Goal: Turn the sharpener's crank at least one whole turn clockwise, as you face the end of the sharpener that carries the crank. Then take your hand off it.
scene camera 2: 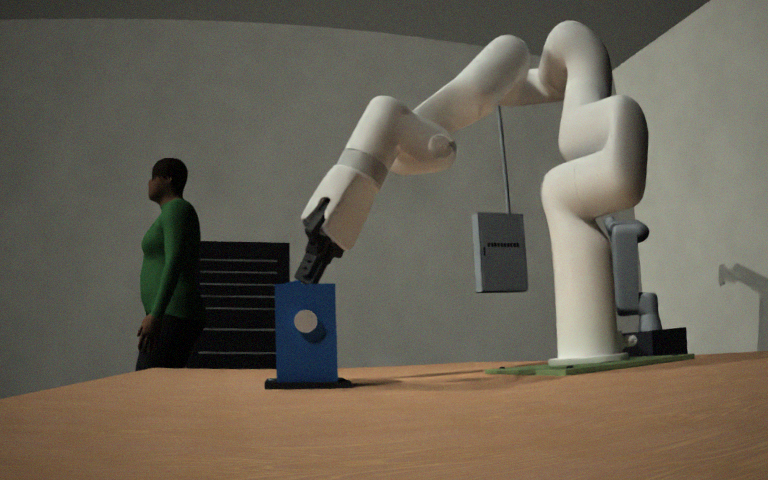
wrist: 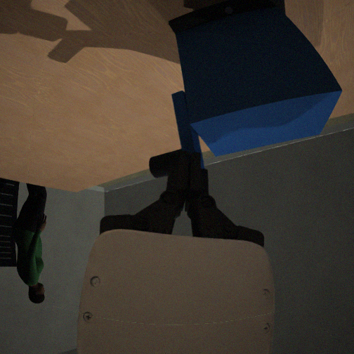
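Seen in the pictures: gripper, between the fingertips: [scene camera 2: 304, 283]; arm's base, origin of its link: [scene camera 2: 588, 362].
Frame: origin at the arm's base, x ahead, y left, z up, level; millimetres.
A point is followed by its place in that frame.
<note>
The sharpener is a blue box [scene camera 2: 305, 356] @[y -12, x 429, z 32 mm] [wrist: 255, 65] upright on a black base [scene camera 2: 308, 384] @[y -2, x 429, z -2 mm] [wrist: 220, 17], with a pale disc [scene camera 2: 305, 320] @[y -4, x 429, z 76 mm] on the side facing the scene camera. In the wrist view its blue crank arm [wrist: 182, 120] stands beside the end of the box away from that disc, and a dark cylindrical knob [wrist: 162, 165] is at the arm's outer end. My gripper [scene camera 2: 307, 279] @[y -140, x 396, z 137 mm] [wrist: 187, 163] is shut and empty. Its fingertips are at the outer end of the crank arm, right beside the knob; whether they touch is unclear. In the scene view the box hides the crank's lower part.
The wooden table [scene camera 2: 396, 430] @[y 394, x 482, z -7 mm] [wrist: 100, 105] lies under the sharpener. My arm's base stands on a green plate [scene camera 2: 532, 371] @[y 33, x 132, z -2 mm] at the right. A person in green [scene camera 2: 175, 254] [wrist: 32, 255] and a black slatted cabinet [scene camera 2: 243, 308] [wrist: 7, 225] are beyond the table. A grey box [scene camera 2: 501, 266] hangs on the wall.
</note>
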